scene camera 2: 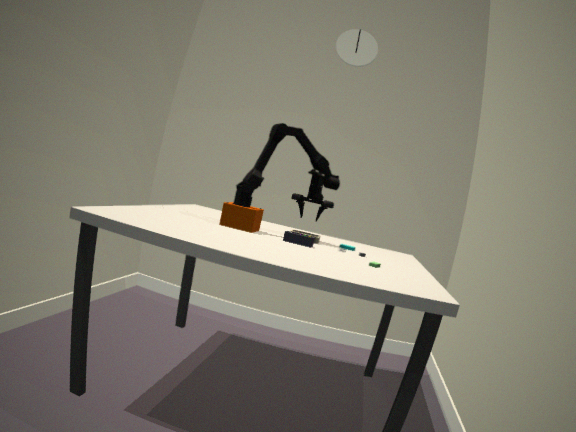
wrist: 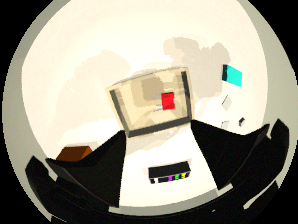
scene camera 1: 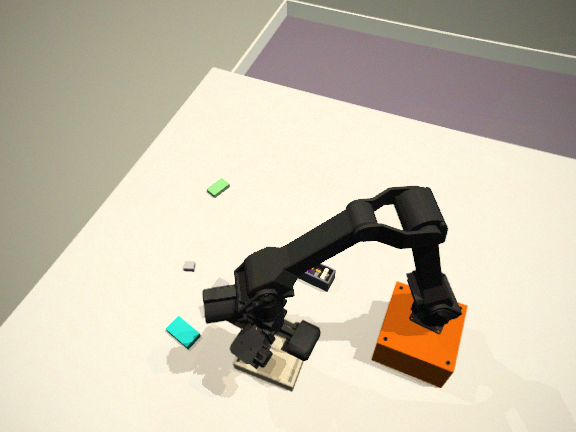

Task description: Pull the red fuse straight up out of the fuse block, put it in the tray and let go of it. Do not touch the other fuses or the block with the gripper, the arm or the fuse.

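Observation:
My gripper (scene camera 1: 270, 340), (wrist: 158, 129) is open and it's holding nothing. I can see a tray (scene camera 1: 283, 369), (wrist: 133, 104) here too.

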